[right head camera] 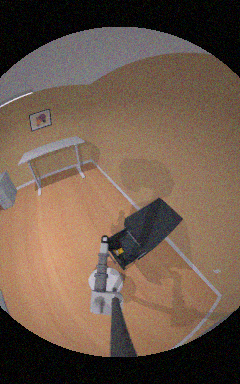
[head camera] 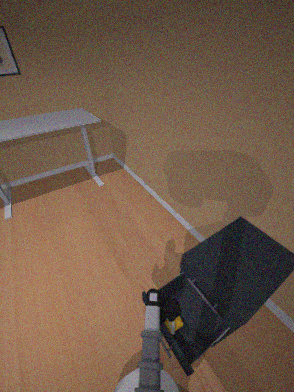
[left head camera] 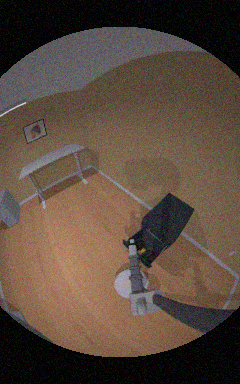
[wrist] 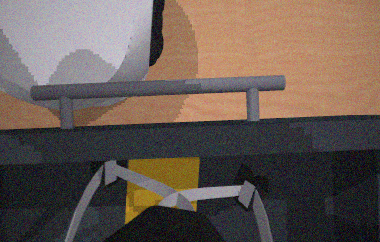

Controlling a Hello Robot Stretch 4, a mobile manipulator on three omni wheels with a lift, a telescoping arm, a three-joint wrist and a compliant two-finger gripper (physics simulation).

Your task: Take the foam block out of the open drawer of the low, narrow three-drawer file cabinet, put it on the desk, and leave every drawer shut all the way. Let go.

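The dark file cabinet (head camera: 245, 265) (left head camera: 171, 215) (right head camera: 156, 217) stands by the wall with a drawer (wrist: 200, 136) pulled out; its bar handle shows in the wrist view. The yellow foam block (head camera: 175, 324) (left head camera: 142, 250) (right head camera: 120, 251) (wrist: 163, 172) lies in this drawer, close behind the front panel. My gripper (wrist: 179, 168) is open over the drawer, with a fingertip out to each side of the block and gaps between. Its dark body hides part of the block. The white desk (head camera: 45, 125) (left head camera: 52, 159) (right head camera: 52, 149) stands at the left back, against the wall.
My round white base (left head camera: 131, 283) (wrist: 80, 35) is close to the drawer front. A grey cabinet (left head camera: 8, 209) (right head camera: 6, 190) stands at the far left, near the desk. A framed picture (left head camera: 35, 131) (right head camera: 40, 120) hangs above the desk.
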